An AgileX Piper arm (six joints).
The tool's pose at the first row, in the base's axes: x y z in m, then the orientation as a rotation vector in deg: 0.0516, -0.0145, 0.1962, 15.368, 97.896, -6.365
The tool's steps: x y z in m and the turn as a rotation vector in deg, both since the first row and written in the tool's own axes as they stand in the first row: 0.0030, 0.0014, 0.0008, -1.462, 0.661, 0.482; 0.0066, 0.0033, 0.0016, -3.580, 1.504, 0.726; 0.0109, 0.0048, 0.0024, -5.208, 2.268, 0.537; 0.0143, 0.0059, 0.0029, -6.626, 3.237, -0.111; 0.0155, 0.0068, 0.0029, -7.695, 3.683, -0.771; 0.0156, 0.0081, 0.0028, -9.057, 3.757, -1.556; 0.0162, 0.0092, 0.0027, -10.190, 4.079, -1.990
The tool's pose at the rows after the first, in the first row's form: 0.0523, -0.0130, 0.1932, 14.754, 98.495, -4.677; 0.0530, -0.0109, 0.1897, 13.461, 99.294, -2.574; 0.0536, -0.0092, 0.1855, 12.150, 100.064, -1.215; 0.0539, -0.0078, 0.1821, 10.613, 101.096, -0.345; 0.0539, -0.0068, 0.1810, 9.280, 101.608, 0.148; 0.0542, -0.0055, 0.1810, 7.588, 101.750, 0.751; 0.0542, -0.0044, 0.1806, 6.386, 102.085, 1.452
